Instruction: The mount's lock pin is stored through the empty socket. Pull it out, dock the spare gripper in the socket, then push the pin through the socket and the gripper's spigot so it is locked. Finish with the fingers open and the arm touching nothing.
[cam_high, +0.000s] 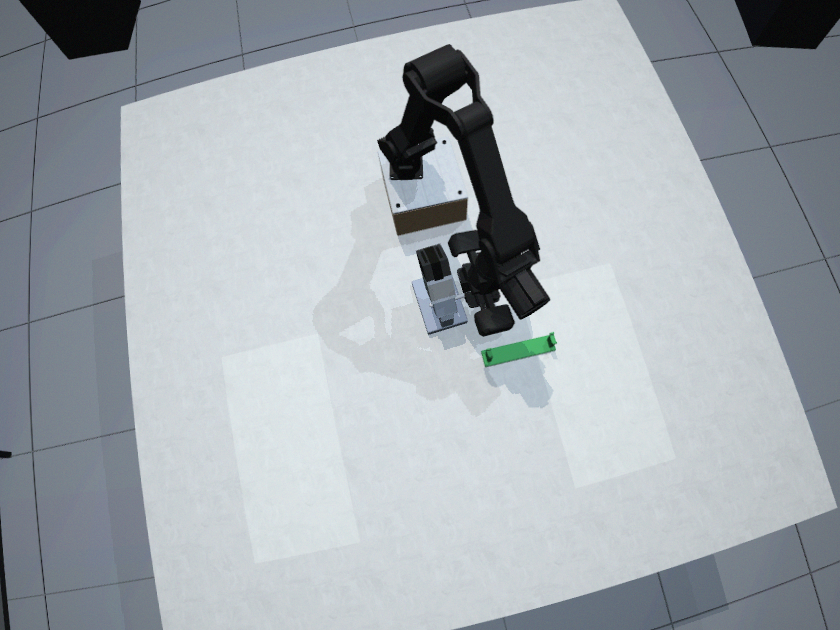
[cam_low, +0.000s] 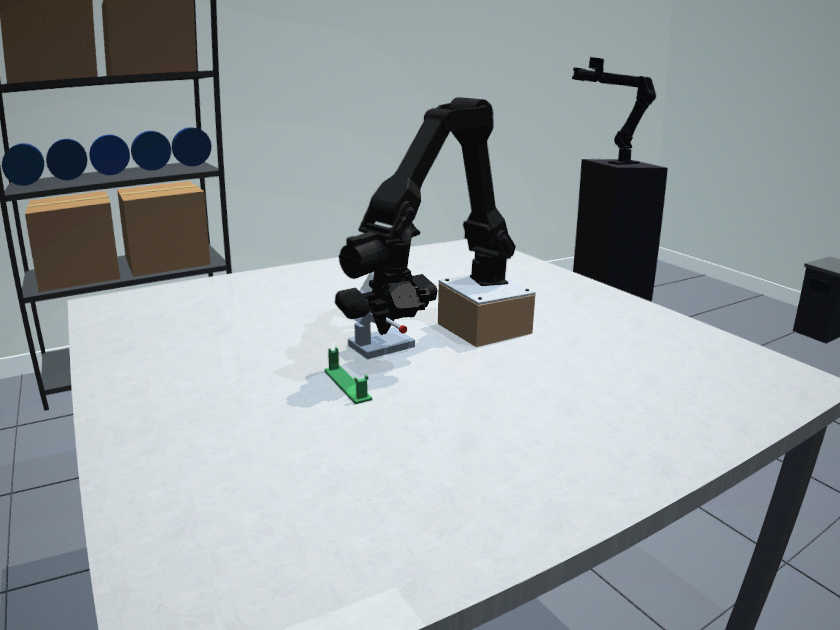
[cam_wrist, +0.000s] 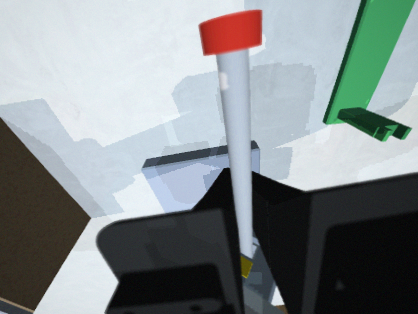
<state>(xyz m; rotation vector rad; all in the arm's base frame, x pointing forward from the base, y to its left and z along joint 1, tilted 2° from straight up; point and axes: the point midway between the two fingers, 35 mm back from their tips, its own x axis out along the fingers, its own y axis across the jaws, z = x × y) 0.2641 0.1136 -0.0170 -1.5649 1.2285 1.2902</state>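
Right now my gripper tip is 5 cm to the left of the grey mount. Round my gripper tip: green rack: 9 cm ahead, 9 cm to the left, 3 cm below; then spare gripper: 1 cm behind, 5 cm to the right, 7 cm above.
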